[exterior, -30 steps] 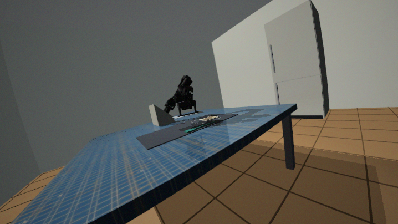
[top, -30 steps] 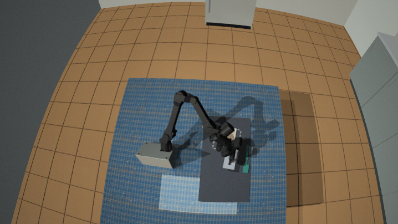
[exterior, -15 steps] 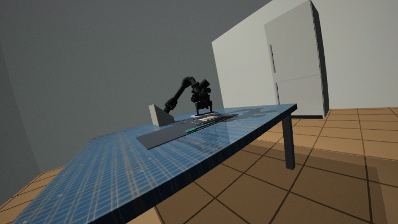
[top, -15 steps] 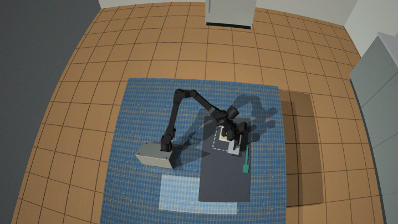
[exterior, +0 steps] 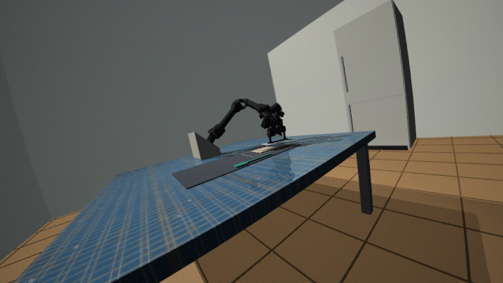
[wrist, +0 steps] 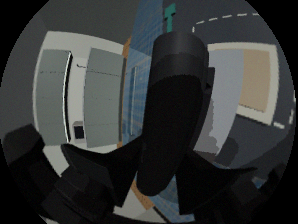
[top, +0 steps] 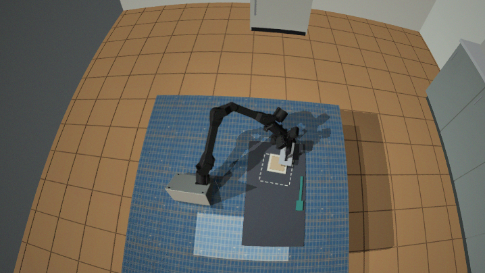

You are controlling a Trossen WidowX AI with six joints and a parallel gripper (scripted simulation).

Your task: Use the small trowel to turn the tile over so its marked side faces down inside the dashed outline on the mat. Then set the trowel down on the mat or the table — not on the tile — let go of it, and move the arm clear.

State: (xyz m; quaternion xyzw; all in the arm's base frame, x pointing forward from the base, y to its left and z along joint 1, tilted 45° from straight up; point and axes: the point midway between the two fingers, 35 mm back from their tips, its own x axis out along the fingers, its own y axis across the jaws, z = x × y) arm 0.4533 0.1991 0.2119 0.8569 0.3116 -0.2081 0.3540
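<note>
My gripper tip is 300 mm to the left of the teal trowel, 80 mm above it and 60 mm short of it. The rest, counted from my gripper tip: white tile: 100 mm to the right, 80 mm below, 80 mm behind.
</note>
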